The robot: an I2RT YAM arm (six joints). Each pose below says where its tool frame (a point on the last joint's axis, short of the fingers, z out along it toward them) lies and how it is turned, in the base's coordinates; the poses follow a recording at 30 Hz.
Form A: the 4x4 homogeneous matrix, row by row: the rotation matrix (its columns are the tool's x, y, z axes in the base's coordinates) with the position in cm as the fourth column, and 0 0 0 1 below. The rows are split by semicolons.
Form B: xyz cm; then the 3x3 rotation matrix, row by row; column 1 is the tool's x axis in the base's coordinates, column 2 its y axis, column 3 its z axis. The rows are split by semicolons. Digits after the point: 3 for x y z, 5 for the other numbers.
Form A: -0.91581 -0.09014 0.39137 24.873; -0.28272 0.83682 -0.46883 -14.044; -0.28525 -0.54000 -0.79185 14.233; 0 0 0 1
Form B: 24.873 -14.044 14.233; -0.91581 -0.09014 0.39137; -0.28272 0.83682 -0.46883; -0.28525 -0.54000 -0.79185
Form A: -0.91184 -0.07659 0.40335 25.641; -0.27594 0.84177 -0.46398 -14.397; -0.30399 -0.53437 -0.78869 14.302; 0 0 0 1
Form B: 25.641 -14.397 14.302; -0.91184 -0.07659 0.40335; -0.27594 0.84177 -0.46398; -0.30399 -0.53437 -0.78869
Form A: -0.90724 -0.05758 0.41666 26.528; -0.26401 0.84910 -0.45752 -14.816; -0.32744 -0.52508 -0.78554 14.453; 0 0 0 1
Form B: 26.528 -14.816 14.453; -0.90724 -0.05758 0.41666; -0.26401 0.84910 -0.45752; -0.32744 -0.52508 -0.78554
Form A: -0.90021 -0.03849 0.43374 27.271; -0.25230 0.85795 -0.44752 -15.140; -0.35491 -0.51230 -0.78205 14.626; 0 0 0 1
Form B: 27.271 -15.140 14.626; -0.90021 -0.03849 0.43374; -0.25230 0.85795 -0.44752; -0.35491 -0.51230 -0.78205
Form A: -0.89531 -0.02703 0.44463 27.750; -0.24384 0.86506 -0.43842 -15.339; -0.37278 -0.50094 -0.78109 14.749; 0 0 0 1
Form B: 27.750 -15.339 14.749; -0.89531 -0.02703 0.44463; -0.24384 0.86506 -0.43842; -0.37278 -0.50094 -0.78109
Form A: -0.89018 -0.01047 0.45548 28.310; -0.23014 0.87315 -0.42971 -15.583; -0.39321 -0.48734 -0.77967 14.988; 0 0 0 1
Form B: 28.310 -15.583 14.988; -0.89018 -0.01047 0.45548; -0.23014 0.87315 -0.42971; -0.39321 -0.48734 -0.77967
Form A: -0.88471 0.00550 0.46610 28.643; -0.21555 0.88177 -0.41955 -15.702; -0.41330 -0.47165 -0.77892 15.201; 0 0 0 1
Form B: 28.643 -15.702 15.201; -0.88471 0.00550 0.46610; -0.21555 0.88177 -0.41955; -0.41330 -0.47165 -0.77892
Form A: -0.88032 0.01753 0.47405 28.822; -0.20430 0.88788 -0.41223 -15.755; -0.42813 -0.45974 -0.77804 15.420; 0 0 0 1
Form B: 28.822 -15.755 15.420; -0.88032 0.01753 0.47405; -0.20430 0.88788 -0.41223; -0.42813 -0.45974 -0.77804
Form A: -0.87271 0.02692 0.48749 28.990; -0.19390 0.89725 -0.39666 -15.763; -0.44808 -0.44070 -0.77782 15.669; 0 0 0 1
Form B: 28.990 -15.763 15.669; -0.87271 0.02692 0.48749; -0.19390 0.89725 -0.39666; -0.44808 -0.44070 -0.77782
